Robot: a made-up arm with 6 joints. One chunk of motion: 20 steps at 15 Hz.
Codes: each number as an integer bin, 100 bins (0 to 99) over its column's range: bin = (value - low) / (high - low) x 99, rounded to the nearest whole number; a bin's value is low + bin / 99 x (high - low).
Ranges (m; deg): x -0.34..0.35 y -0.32..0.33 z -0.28..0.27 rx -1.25..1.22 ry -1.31..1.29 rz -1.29..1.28
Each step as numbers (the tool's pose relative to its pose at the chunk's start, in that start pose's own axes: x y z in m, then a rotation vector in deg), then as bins.
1 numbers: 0.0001 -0.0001 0.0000 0.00 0.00 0.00
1 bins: 49 49 50 50 50 50
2 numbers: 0.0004 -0.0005 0.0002 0.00 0.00 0.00
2 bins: 49 49 50 50 50 50
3 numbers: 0.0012 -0.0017 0.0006 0.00 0.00 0.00
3 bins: 49 48 51 50 50 50
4 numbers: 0.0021 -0.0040 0.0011 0.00 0.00 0.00
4 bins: 49 48 51 50 50 50
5 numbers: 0.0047 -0.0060 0.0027 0.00 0.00 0.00
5 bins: 49 48 51 50 50 50
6 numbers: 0.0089 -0.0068 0.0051 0.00 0.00 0.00
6 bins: 50 48 51 50 50 50
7 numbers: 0.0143 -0.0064 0.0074 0.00 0.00 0.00
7 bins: 51 48 52 50 50 50
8 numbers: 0.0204 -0.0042 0.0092 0.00 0.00 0.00
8 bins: 52 48 52 50 50 50
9 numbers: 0.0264 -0.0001 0.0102 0.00 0.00 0.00
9 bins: 53 49 52 50 50 50
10 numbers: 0.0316 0.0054 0.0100 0.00 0.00 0.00
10 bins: 53 50 52 50 50 50
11 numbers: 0.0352 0.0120 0.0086 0.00 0.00 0.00
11 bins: 54 51 52 50 50 50
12 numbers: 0.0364 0.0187 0.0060 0.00 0.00 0.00
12 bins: 54 52 51 50 50 50
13 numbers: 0.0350 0.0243 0.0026 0.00 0.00 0.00
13 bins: 54 52 51 50 50 50
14 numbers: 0.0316 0.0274 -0.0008 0.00 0.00 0.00
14 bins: 53 53 50 50 50 50
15 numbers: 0.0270 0.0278 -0.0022 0.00 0.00 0.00
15 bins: 53 53 50 50 50 50
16 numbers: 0.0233 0.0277 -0.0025 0.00 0.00 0.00
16 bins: 52 53 50 50 50 50
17 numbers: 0.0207 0.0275 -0.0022 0.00 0.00 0.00
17 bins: 52 53 50 50 50 50
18 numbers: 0.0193 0.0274 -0.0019 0.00 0.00 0.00
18 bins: 52 53 50 50 50 50
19 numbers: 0.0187 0.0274 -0.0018 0.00 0.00 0.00
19 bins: 51 53 50 50 50 50
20 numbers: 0.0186 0.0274 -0.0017 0.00 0.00 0.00
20 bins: 51 53 50 50 50 50
